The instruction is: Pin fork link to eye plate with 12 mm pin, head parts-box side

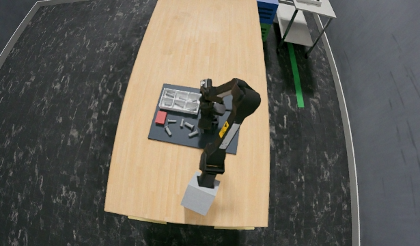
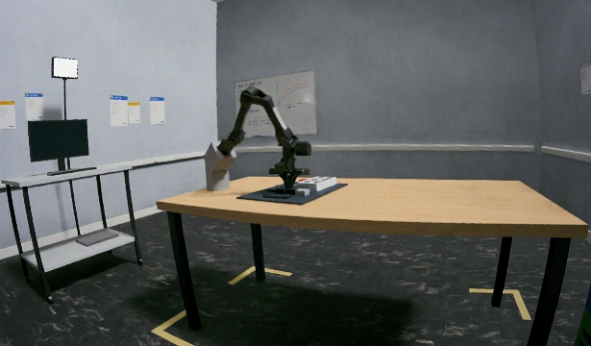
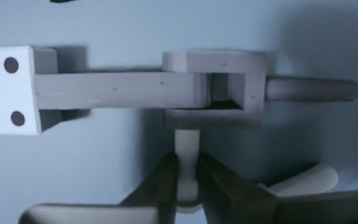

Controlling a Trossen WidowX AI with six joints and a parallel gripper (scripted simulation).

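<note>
Now: the eye plate 4 cm to the right of my hand and 3 cm below it. Round my hand: long dark bar (12 cm to the right, 4 cm below); then pin (6 cm behind, 4 cm to the left, 3 cm below); then dark mat (2 cm ahead, 5 cm to the left, 5 cm below).
</note>
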